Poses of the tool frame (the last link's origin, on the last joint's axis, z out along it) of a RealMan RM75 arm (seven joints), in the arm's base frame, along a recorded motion.
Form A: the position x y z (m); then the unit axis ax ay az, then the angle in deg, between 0 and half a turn.
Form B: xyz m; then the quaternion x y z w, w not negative. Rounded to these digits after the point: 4 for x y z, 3 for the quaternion.
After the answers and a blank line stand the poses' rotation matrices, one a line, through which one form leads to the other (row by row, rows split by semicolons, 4 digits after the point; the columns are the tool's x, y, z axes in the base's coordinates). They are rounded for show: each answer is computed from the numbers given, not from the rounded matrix.
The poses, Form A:
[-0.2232 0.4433 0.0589 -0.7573 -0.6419 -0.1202 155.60]
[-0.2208 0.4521 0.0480 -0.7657 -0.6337 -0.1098 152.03]
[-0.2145 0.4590 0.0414 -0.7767 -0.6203 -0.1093 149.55]
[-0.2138 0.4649 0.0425 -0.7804 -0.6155 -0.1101 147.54]
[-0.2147 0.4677 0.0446 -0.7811 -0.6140 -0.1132 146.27]
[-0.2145 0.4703 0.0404 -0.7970 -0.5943 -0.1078 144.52]
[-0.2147 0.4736 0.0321 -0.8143 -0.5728 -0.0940 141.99]
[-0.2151 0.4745 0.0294 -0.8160 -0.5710 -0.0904 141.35]
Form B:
[-0.2232 0.4433 0.0589 -0.740 -0.627 -0.117 0.211]
[-0.2208 0.4521 0.0480 -0.743 -0.615 -0.107 0.242]
[-0.2145 0.4590 0.0414 -0.749 -0.599 -0.105 0.263]
[-0.2138 0.4649 0.0425 -0.749 -0.591 -0.106 0.279]
[-0.2147 0.4677 0.0446 -0.748 -0.588 -0.108 0.290]
[-0.2145 0.4703 0.0404 -0.759 -0.566 -0.103 0.305]
[-0.2147 0.4736 0.0321 -0.770 -0.542 -0.089 0.326]
[-0.2151 0.4745 0.0294 -0.770 -0.539 -0.085 0.331]

0.1851 0.9785 -0.0912; 0.8792 -0.1234 0.4603; 0.4391 -0.1654 -0.8831
0.2210 0.9653 -0.1389; 0.8623 -0.1269 0.4902; 0.4556 -0.2281 -0.8605
0.2613 0.9525 -0.1563; 0.8417 -0.1456 0.5199; 0.4724 -0.2674 -0.8398
0.2791 0.9447 -0.1719; 0.8265 -0.1453 0.5438; 0.4888 -0.2939 -0.8214
0.2859 0.9414 -0.1790; 0.8157 -0.1411 0.5611; 0.5029 -0.3064 -0.8082
0.3381 0.9219 -0.1891; 0.7968 -0.1735 0.5788; 0.5008 -0.3464 -0.7932
0.3976 0.8918 -0.2159; 0.7760 -0.2013 0.5977; 0.4896 -0.4052 -0.7721
0.4048 0.8862 -0.2252; 0.7733 -0.2003 0.6015; 0.4880 -0.4177 -0.7664

